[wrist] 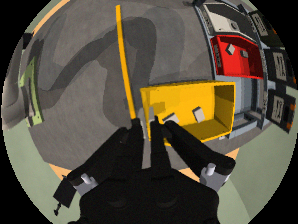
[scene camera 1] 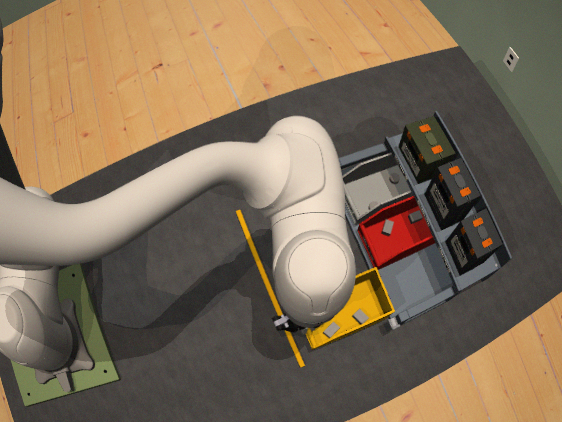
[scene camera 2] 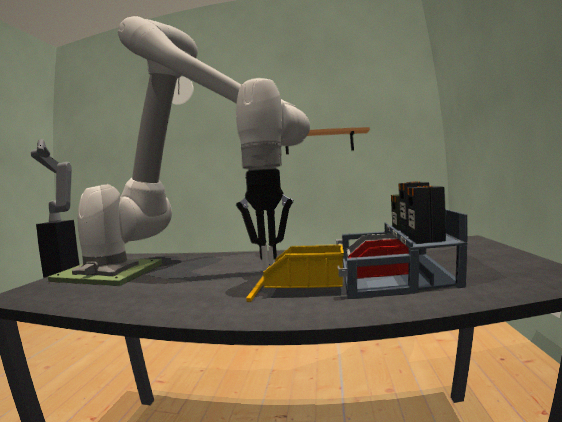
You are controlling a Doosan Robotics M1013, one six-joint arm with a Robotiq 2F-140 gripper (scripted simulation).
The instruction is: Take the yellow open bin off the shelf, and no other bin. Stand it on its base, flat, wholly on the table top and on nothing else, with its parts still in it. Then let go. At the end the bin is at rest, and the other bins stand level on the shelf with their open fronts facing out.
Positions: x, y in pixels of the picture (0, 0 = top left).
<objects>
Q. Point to a yellow open bin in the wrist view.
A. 217, 102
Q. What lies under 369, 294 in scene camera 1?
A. A yellow open bin.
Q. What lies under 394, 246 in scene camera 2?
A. A red bin.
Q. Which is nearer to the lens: the red bin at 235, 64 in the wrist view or the grey bin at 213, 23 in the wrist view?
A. The grey bin.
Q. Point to a grey bin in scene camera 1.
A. At 369, 181
</objects>
